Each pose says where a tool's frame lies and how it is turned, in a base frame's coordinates. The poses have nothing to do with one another.
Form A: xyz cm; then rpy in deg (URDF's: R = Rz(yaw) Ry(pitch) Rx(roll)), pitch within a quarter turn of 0, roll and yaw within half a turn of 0.
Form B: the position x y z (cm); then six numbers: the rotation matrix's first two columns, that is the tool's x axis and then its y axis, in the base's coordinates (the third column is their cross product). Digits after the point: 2 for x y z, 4 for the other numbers.
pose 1, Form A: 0.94, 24.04, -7.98, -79.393, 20.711, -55.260
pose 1, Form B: 0.94, 24.04, -7.98, 0.5330, -0.7686, -0.3537, -0.0468, 0.3905, -0.9194
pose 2, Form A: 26.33, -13.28, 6.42, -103.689, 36.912, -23.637
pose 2, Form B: 26.33, -13.28, 6.42, 0.7325, -0.3206, -0.6006, -0.6295, 0.0172, -0.7768
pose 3, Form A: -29.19, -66.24, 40.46, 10.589, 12.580, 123.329
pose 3, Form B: -29.19, -66.24, 40.46, -0.5363, 0.8155, -0.2178, -0.8433, -0.5066, 0.1794
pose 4, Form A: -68.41, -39.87, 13.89, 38.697, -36.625, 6.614
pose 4, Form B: -68.41, -39.87, 13.89, 0.7972, 0.0924, 0.5966, -0.4604, 0.7323, 0.5018
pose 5, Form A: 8.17, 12.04, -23.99, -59.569, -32.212, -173.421
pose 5, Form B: 8.17, 12.04, -23.99, -0.8405, -0.0969, 0.5331, -0.3986, -0.5558, -0.7295
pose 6, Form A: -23.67, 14.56, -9.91, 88.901, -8.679, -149.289
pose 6, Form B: -23.67, 14.56, -9.91, -0.8499, -0.5049, 0.1509, 0.1395, 0.0606, 0.9884
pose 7, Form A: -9.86, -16.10, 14.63, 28.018, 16.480, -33.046
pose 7, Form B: -9.86, -16.10, 14.63, 0.8038, -0.5229, -0.2837, 0.5931, 0.6673, 0.4505
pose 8, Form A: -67.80, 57.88, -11.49, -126.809, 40.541, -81.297
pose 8, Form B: -67.80, 57.88, -11.49, 0.1150, -0.7512, -0.6500, -0.6710, 0.4238, -0.6084
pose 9, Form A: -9.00, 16.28, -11.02, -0.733, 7.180, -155.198
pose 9, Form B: -9.00, 16.28, -11.02, -0.9006, -0.4162, -0.1250, 0.4209, -0.9070, -0.0127
